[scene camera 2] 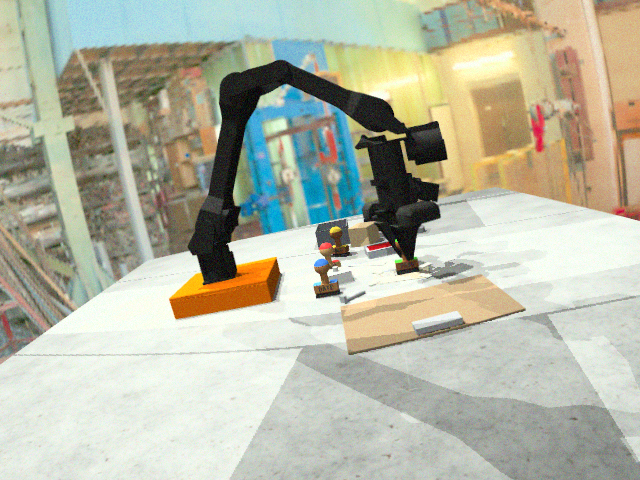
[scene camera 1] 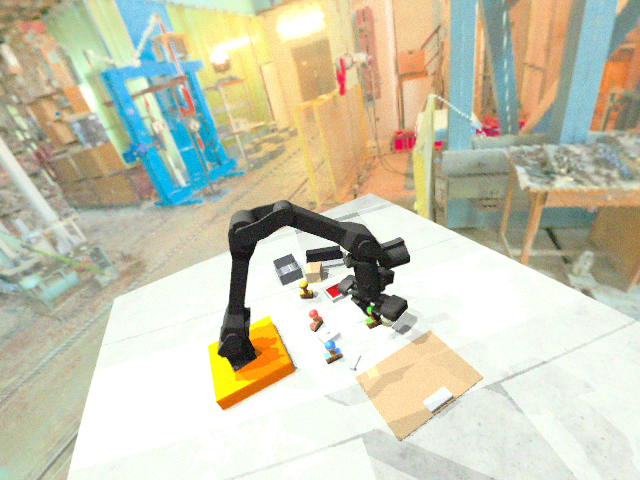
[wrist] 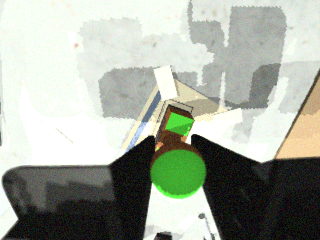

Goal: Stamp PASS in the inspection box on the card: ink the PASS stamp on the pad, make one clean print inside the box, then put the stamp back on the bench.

Note:
I see my gripper (scene camera 2: 406,258), a green-knobbed stamp (wrist: 177,169), a brown board (scene camera 2: 433,310) and a card (wrist: 211,120).
The brown board is seen too in scene camera 1 (scene camera 1: 409,387). My gripper is seen too in scene camera 1 (scene camera 1: 373,318) and in the wrist view (wrist: 172,141).

